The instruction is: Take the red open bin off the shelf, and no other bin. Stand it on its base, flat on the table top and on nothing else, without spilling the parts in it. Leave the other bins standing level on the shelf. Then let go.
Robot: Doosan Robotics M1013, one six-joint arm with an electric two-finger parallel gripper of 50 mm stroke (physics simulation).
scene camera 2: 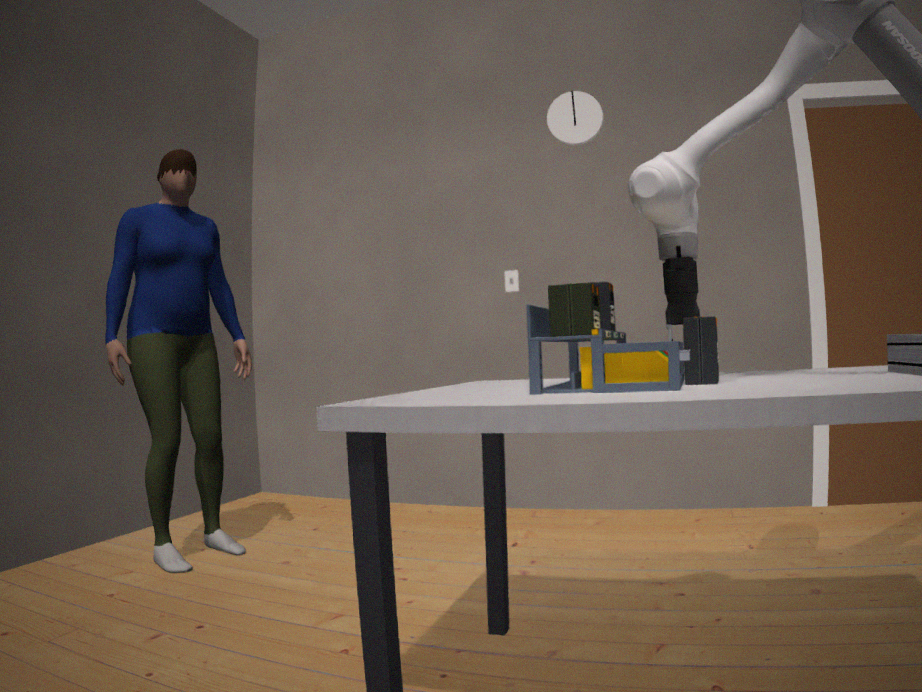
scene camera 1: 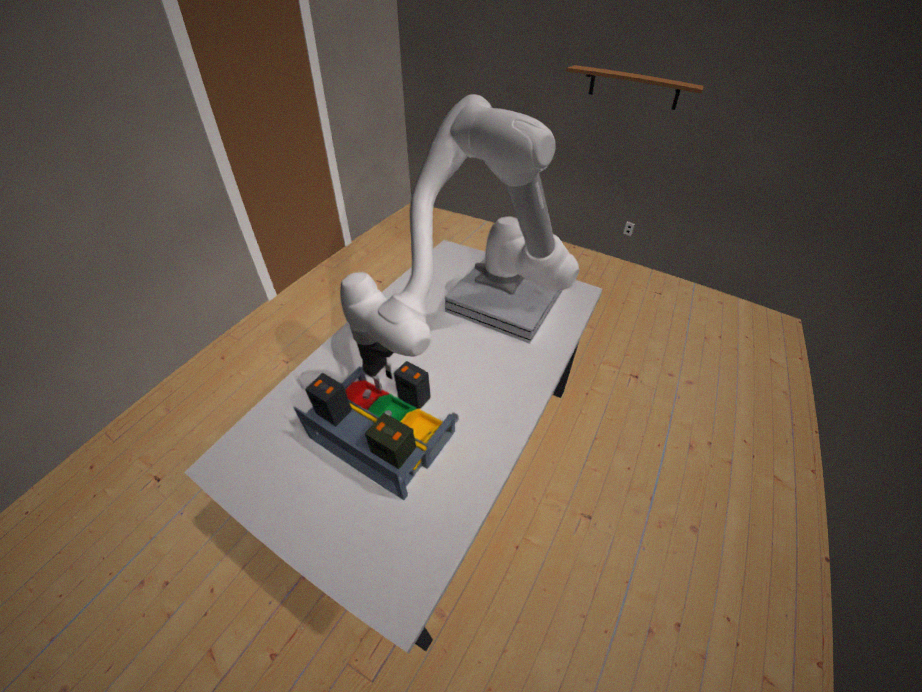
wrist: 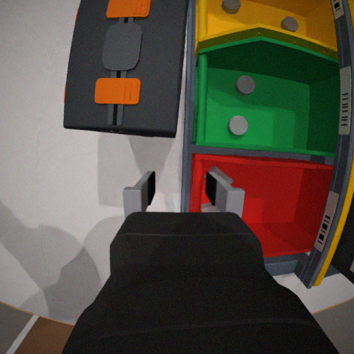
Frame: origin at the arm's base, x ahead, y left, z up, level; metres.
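Seen in the pictures: gripper, between the fingertips: [scene camera 1: 384,383]; arm's base, origin of its link: [scene camera 1: 502,278].
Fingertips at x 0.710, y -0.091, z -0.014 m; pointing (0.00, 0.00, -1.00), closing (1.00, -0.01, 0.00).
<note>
Pixels of each thing's middle, then the offset from my fingertips to it.
- red bin, middle of its body: [scene camera 1: 359,403] 0.100 m ahead, 0.028 m right, 0.014 m down
- green bin, middle of its body: [scene camera 1: 386,418] 0.104 m ahead, 0.084 m left, 0.014 m down
- yellow bin, middle of its body: [scene camera 2: 629,365] [scene camera 1: 416,435] 0.106 m ahead, 0.196 m left, 0.014 m down
- olive case, middle of its body: [scene camera 2: 575,311] [scene camera 1: 391,440] 0.205 m ahead, 0.194 m left, 0.092 m up
The red bin [scene camera 1: 355,396] [wrist: 275,195] sits in the end bay of the slate-blue shelf [scene camera 1: 350,435] [scene camera 2: 534,364] [wrist: 188,115], beside the green bin [scene camera 1: 385,406] [wrist: 270,110]. The yellow bin [scene camera 1: 423,425] [scene camera 2: 636,367] [wrist: 260,17] is beyond the green one. All three look level. Round grey parts lie in the green and yellow bins; a grey part shows in the red bin in scene camera 1. My gripper [scene camera 1: 382,378] [scene camera 2: 673,334] [wrist: 180,182] is open and empty, pointing down at the red bin's front rim. One finger is over the bin's inside, the other outside the rim. Their exact height is unclear.
A dark case [scene camera 1: 411,385] [scene camera 2: 700,350] [wrist: 125,65] with orange latches stands on the table in front of the green bin, close to my fingers. Another dark case [scene camera 1: 327,400] and an olive case [scene camera 1: 390,440] [scene camera 2: 571,309] stand on the shelf's top board.
</note>
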